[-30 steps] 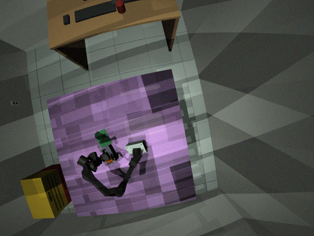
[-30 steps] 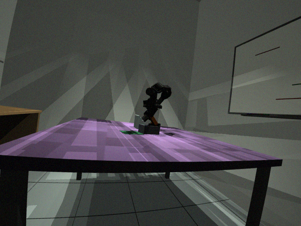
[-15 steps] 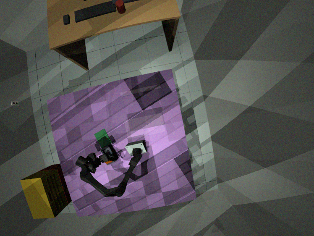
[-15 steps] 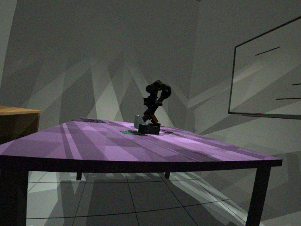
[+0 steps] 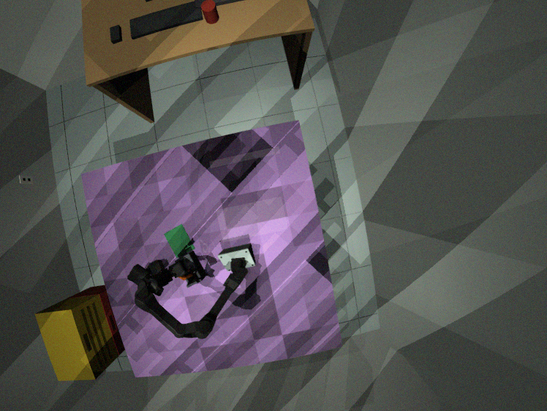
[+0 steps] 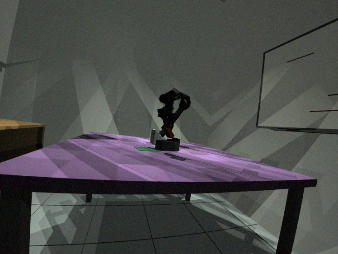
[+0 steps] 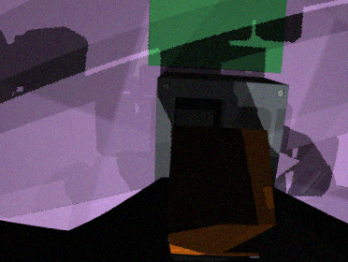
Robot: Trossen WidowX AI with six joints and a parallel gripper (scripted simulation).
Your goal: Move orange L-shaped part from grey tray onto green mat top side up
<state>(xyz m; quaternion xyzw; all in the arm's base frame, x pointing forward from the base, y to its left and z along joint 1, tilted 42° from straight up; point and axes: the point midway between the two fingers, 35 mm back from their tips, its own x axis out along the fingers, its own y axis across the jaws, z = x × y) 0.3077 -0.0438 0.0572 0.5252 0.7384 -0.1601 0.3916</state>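
My gripper tip is 17 cm above the green mat, 11 cm to the left of it and 3 cm short of it. Round my gripper tip: orange L-shaped part 3 cm below, 3 cm behind, 2 cm to the left.
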